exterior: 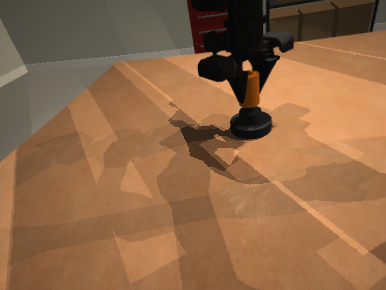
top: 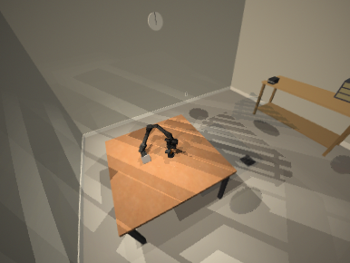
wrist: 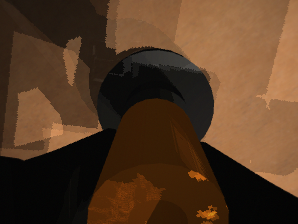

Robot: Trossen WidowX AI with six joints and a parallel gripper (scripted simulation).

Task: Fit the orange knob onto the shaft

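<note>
Right now my gripper tip is 40 mm above the dark round pedestal. Round my gripper tip: orange knob: 20 mm above.
</note>
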